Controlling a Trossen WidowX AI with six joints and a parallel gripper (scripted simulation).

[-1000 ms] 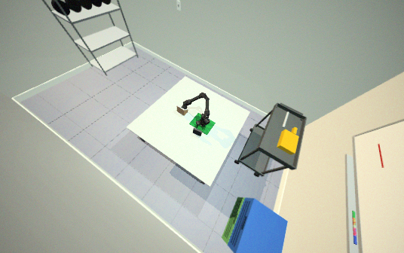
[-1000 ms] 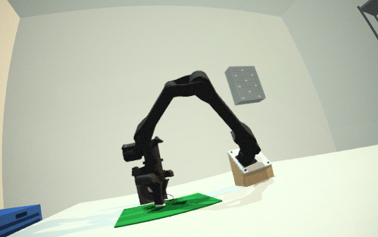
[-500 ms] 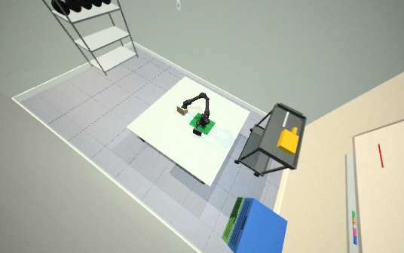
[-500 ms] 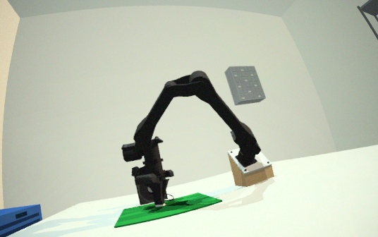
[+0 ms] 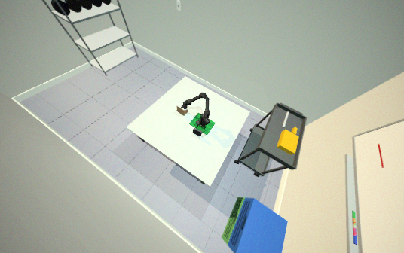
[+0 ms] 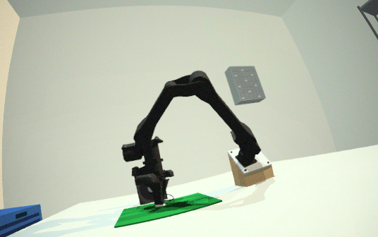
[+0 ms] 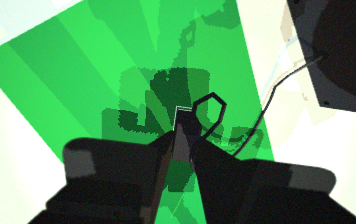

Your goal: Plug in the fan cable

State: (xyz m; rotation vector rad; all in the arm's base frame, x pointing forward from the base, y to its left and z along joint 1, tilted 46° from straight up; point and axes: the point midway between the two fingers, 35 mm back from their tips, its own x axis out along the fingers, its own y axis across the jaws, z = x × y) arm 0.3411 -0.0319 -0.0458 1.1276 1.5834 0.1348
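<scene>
My gripper tip is 1 cm short of the dark fan plug and 1 cm below it. Also, from my gripper tip: black square fan (1 cm ahead, 15 cm to the right, 4 cm above); then green board (1 cm behind, 3 cm to the left, 4 cm below); then four-pin fan header (1 cm ahead, 2 cm below).
</scene>
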